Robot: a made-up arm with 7 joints. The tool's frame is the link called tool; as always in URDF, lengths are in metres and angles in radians. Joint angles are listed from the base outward.
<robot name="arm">
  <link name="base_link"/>
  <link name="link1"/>
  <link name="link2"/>
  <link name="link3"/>
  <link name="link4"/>
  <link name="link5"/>
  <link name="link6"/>
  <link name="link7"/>
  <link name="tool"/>
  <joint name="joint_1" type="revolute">
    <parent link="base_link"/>
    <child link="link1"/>
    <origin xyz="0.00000 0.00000 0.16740" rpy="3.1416 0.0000 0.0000"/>
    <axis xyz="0 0 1"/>
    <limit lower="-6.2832" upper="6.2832"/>
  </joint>
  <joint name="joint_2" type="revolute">
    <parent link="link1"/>
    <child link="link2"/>
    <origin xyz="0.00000 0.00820 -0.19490" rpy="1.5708 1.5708 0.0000"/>
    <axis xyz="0 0 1"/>
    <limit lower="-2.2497" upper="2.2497"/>
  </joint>
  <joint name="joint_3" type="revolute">
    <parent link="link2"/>
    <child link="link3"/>
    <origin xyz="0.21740 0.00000 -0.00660" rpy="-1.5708 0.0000 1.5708"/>
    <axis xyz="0 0 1"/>
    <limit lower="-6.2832" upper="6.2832"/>
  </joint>
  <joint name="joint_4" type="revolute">
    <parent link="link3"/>
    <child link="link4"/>
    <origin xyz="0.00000 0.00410 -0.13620" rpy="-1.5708 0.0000 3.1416"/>
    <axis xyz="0 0 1"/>
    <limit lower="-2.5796" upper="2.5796"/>
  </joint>
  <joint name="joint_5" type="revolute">
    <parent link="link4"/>
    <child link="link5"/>
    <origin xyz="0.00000 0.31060 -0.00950" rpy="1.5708 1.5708 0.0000"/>
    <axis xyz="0 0 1"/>
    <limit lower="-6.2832" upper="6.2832"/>
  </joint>
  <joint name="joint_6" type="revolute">
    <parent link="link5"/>
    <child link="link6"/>
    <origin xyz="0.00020 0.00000 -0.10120" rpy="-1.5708 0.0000 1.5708"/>
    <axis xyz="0 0 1"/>
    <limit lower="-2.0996" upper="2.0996"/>
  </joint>
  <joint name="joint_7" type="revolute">
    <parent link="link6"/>
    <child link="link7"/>
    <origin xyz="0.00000 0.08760 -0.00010" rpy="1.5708 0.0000 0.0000"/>
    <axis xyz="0 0 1"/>
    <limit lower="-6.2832" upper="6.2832"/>
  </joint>
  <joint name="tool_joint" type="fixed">
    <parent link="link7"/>
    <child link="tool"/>
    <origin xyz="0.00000 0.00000 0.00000" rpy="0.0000 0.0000 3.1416"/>
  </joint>
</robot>
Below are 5 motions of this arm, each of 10 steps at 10 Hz.
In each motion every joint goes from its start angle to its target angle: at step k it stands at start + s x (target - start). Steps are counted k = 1, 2, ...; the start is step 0. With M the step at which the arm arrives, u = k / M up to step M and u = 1 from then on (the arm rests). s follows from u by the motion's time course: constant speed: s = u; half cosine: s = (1 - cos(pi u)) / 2; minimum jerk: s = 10 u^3 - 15 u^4 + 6 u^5.
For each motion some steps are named. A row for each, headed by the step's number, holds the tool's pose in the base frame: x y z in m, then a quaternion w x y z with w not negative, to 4 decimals.
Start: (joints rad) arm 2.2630 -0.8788 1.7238 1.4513 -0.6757 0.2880 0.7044
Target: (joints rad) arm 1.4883 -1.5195 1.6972 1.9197 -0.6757 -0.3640 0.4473
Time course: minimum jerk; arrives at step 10
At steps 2, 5, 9, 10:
2: -0.1925 0.5831 0.5356 0.5404 -0.1170 0.6759 -0.4873
5: -0.3880 0.4463 0.3917 0.5384 -0.3125 0.5580 -0.5487
9: -0.4945 0.1770 0.2818 0.5725 -0.4543 0.3492 -0.5865
10: -0.4948 0.1718 0.2805 0.5734 -0.4559 0.3451 -0.5868

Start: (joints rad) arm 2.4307 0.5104 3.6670 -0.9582 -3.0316 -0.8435 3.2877
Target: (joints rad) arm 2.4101 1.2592 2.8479 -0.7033 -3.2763 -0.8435 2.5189
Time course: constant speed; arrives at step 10
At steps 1, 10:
1: -0.5782 -0.3109 0.7606 0.2105 -0.9375 -0.0714 -0.2677
10: -0.5472 -0.5761 0.3628 0.1308 0.5674 0.6137 0.5332

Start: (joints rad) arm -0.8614 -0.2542 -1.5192 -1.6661 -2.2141 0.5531 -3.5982
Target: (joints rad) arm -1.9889 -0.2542 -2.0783 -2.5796 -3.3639 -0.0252 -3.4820
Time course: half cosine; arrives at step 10
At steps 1, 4, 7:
1: 0.3166 -0.3939 0.6125 0.8105 -0.3118 -0.3823 -0.3157
4: 0.4381 -0.1185 0.5057 0.8974 -0.0206 -0.4209 -0.1304
7: 0.2873 0.1962 0.3810 0.9218 0.2621 -0.2776 0.0674

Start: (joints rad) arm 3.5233 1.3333 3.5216 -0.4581 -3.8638 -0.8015 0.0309
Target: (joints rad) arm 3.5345 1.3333 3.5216 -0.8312 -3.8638 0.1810 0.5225
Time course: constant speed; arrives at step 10
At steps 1, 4, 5, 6, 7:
1: -0.7129 0.4032 0.3862 0.4576 0.2156 0.8159 -0.2801
4: -0.7021 0.4151 0.3132 0.6276 0.2343 0.6894 -0.2757
5: -0.6953 0.4168 0.2887 0.6790 0.2335 0.6419 -0.2692
6: -0.6868 0.4173 0.2645 0.7273 0.2289 0.5924 -0.2603
7: -0.6768 0.4166 0.2408 0.7722 0.2204 0.5413 -0.2492

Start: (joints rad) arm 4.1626 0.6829 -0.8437 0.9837 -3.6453 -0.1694 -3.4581
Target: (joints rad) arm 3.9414 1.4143 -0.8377 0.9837 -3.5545 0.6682 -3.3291
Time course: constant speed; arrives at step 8
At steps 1, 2, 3, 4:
1: -0.5940 0.3797 0.6097 0.4962 -0.3579 0.6000 -0.5155
2: -0.6135 0.3877 0.5541 0.4774 -0.3434 0.5999 -0.5426
3: -0.6302 0.3906 0.4961 0.4612 -0.3248 0.5985 -0.5688
4: -0.6435 0.3884 0.4364 0.4476 -0.3025 0.5961 -0.5940

